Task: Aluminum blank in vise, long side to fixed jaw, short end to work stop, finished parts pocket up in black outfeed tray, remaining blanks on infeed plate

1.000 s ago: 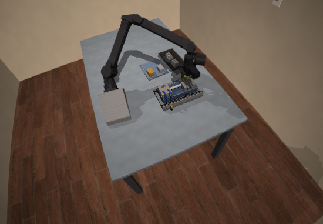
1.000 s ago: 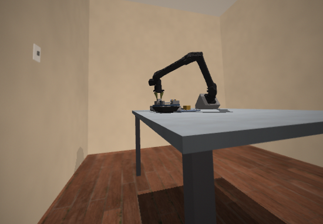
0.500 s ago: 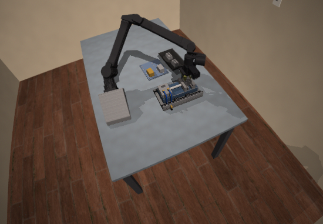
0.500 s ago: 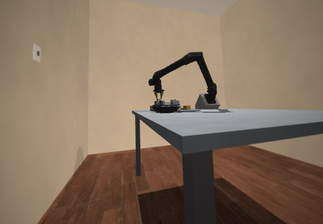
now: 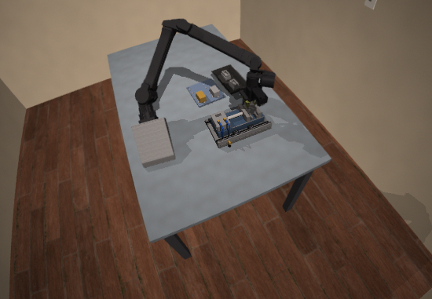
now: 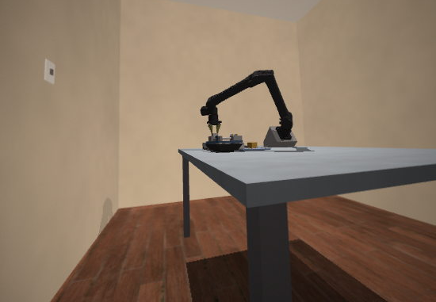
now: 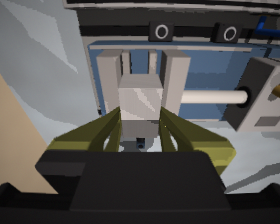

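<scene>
Right now my hand is 8 cm above the blue vise base, 7 cm past it and 1 cm to the left of it. From my hand the other things lie so: yellow brass blank (24 cm to the left, 21 cm behind, 9 cm below).
</scene>
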